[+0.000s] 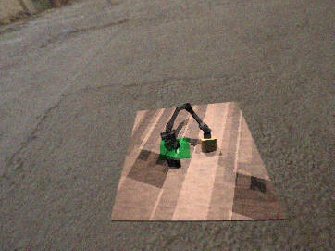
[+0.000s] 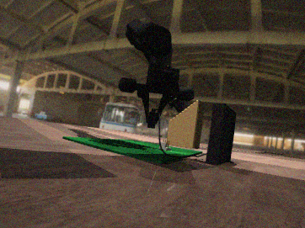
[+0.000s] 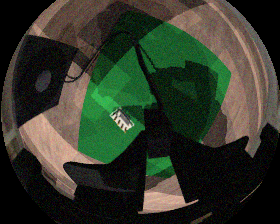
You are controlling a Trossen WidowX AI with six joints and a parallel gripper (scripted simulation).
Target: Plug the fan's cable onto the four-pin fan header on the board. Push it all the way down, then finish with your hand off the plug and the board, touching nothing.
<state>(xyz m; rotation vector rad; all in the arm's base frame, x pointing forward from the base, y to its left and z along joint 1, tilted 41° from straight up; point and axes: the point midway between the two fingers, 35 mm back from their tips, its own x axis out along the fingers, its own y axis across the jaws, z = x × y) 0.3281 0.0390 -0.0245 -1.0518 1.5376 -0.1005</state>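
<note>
Right now the green board is 80 mm below my gripper tip, 10 mm to the right of it and 10 mm ahead of it. The rest, counted from my gripper tip: black plug: 10 mm ahead, 10 mm above; then black fan: 170 mm to the left, 20 mm behind, 10 mm below.
</note>
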